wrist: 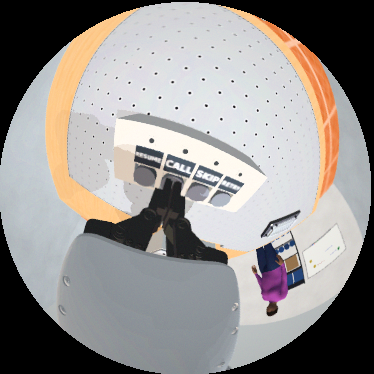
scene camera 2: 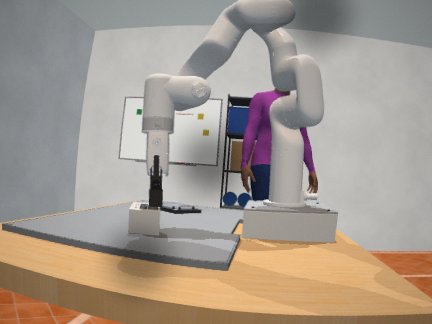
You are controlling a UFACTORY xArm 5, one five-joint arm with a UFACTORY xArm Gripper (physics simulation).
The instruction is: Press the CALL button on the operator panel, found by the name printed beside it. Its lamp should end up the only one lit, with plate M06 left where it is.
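Places are measured from the arm's base along level axes (x right, y ahead, z up), in centimetres.
Pixels of known places: gripper, fingertip midpoint: [wrist: 169, 189] [scene camera 2: 155, 206]; arm's base, link origin: [scene camera 2: 284, 205].
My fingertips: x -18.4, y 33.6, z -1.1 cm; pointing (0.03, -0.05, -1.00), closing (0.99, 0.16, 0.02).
Observation:
For each thing: its top centre in the pictures, then the offset to it from my fingertips. Level surfaces: height alone.
- white operator panel, top centre: [wrist: 191, 176] [scene camera 2: 145, 205] dx +1.1, dy +2.6, dz +0.0 cm
- CALL button, top centre: [wrist: 171, 185] dx -0.1, dy +0.6, dz -0.1 cm
- perforated grey board, surface height: dz -5.6 cm
- wooden table, surface height: dz -6.9 cm
- SKIP button, top centre: [wrist: 198, 193] dx +2.9, dy +1.1, dz +0.0 cm
- RESUME button, top centre: [wrist: 143, 177] dx -3.0, dy +0.1, dz +0.0 cm
The white operator panel [scene camera 2: 144, 221] [wrist: 131, 132] stands on the grey board. In the wrist view its labels read RESUME, CALL, SKIP and RETRY, each beside a round grey button. The small lamps above the labels all look dark. My gripper [scene camera 2: 155, 204] [wrist: 169, 189] is shut and empty, pointing down, with its fingertips at the CALL button [wrist: 172, 176] and hiding much of it. Whether the button is pushed in cannot be told. A flat dark-framed plate [scene camera 2: 186, 210] [wrist: 281, 224] lies on the board beyond the panel; its marking is not readable.
The perforated grey board [scene camera 2: 200, 250] [wrist: 200, 65] lies on the wooden table [scene camera 2: 310, 280]. The SKIP button [wrist: 198, 191] and RESUME button [wrist: 145, 176] sit close on either side of the fingertips. A person in purple [scene camera 2: 262, 130] [wrist: 274, 282] stands behind the arm.

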